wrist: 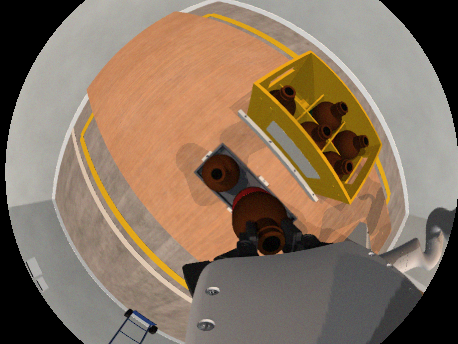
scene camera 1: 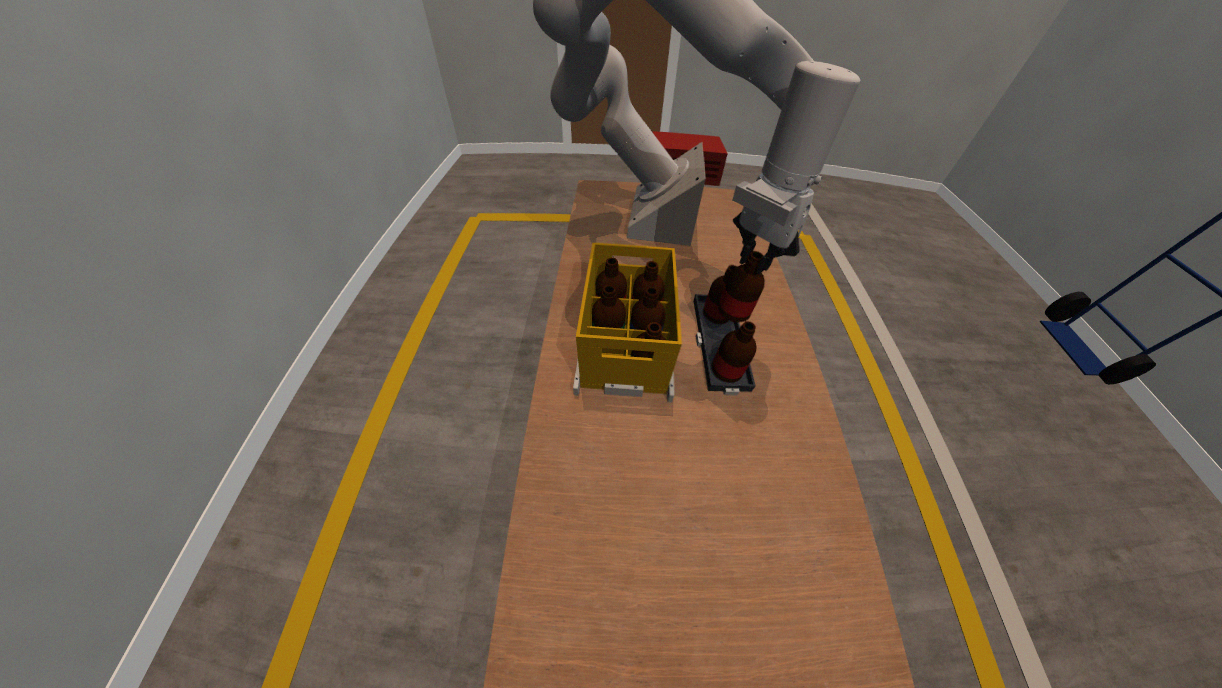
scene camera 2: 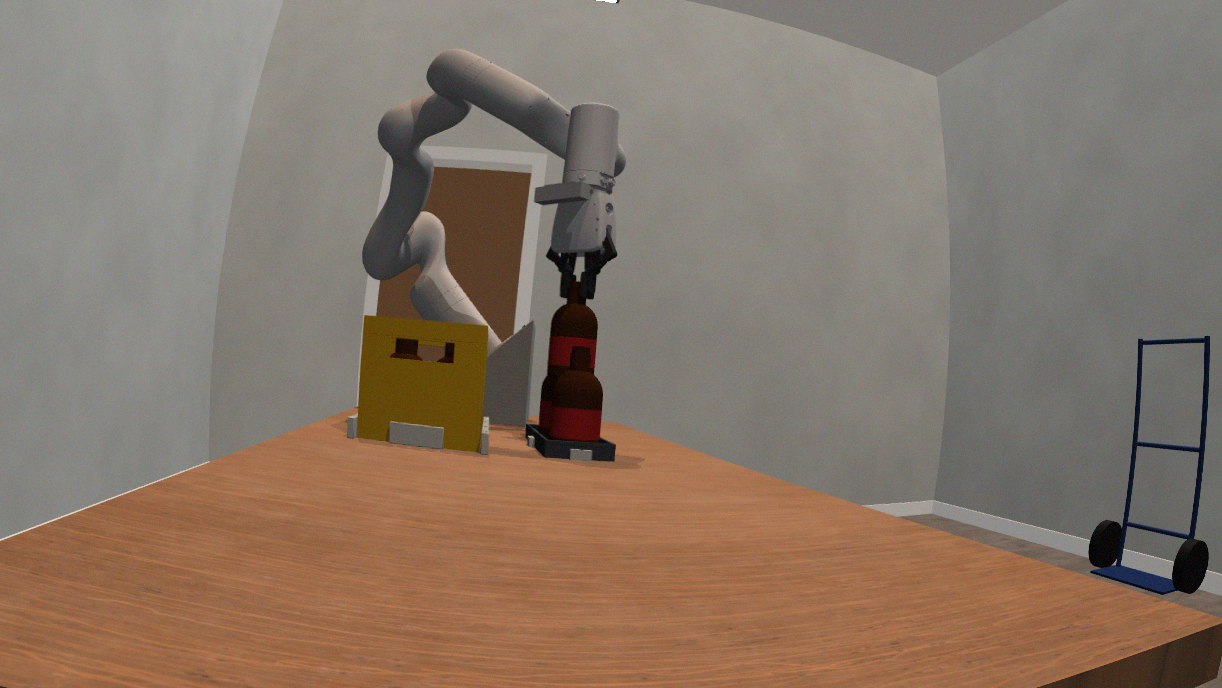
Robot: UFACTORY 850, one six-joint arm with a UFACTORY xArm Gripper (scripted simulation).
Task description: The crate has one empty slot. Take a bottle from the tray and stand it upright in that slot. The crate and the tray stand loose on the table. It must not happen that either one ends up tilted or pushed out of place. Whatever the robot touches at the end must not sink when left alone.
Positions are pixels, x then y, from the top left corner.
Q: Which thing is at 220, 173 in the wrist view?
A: A bottle.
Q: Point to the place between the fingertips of the gripper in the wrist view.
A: At 266, 233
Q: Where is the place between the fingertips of the gripper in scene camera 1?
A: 752, 265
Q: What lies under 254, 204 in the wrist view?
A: A bottle.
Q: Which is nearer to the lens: the bottle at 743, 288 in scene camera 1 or the yellow crate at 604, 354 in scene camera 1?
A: The bottle.
